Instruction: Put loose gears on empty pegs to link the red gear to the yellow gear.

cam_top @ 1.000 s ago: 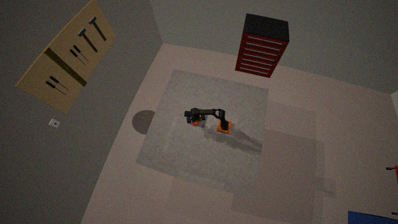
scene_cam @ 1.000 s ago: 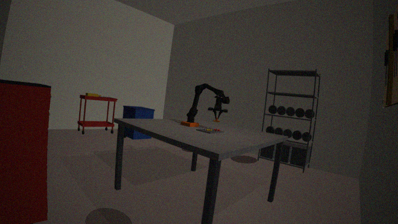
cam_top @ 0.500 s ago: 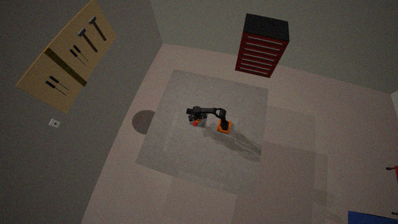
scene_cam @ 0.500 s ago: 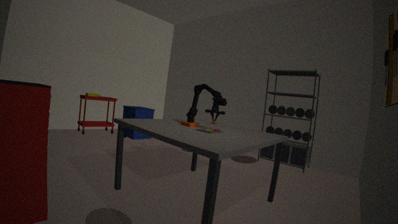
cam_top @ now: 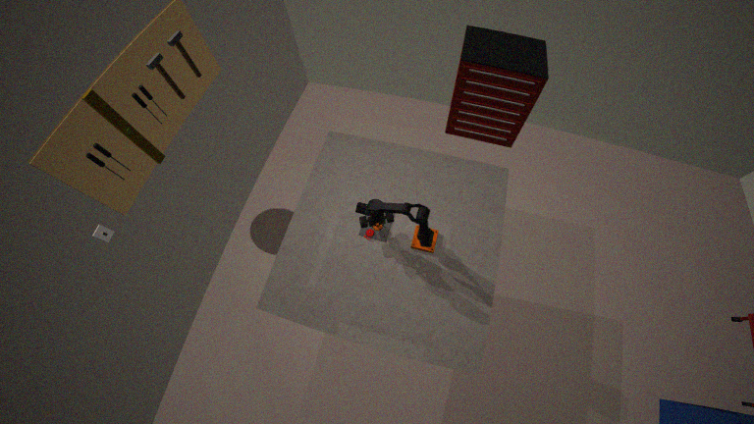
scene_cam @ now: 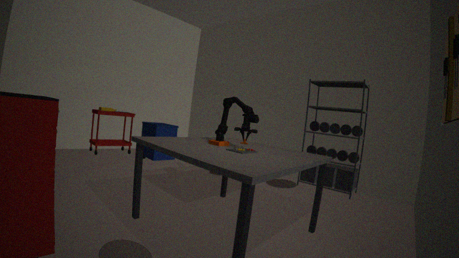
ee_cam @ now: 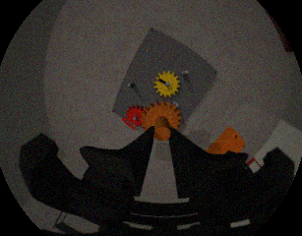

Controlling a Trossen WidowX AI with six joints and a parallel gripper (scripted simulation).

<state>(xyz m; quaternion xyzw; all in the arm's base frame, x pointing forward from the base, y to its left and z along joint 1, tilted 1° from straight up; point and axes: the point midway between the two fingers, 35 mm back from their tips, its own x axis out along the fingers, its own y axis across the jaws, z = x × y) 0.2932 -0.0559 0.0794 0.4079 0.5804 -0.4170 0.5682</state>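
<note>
Right now the orange gear is 10 mm below my gripper tip. From my gripper tip the other things lie so: yellow gear: 70 mm below, 60 mm to the right, 10 mm ahead; red arrow: 80 mm below, 60 mm to the left, 60 mm ahead.
</note>
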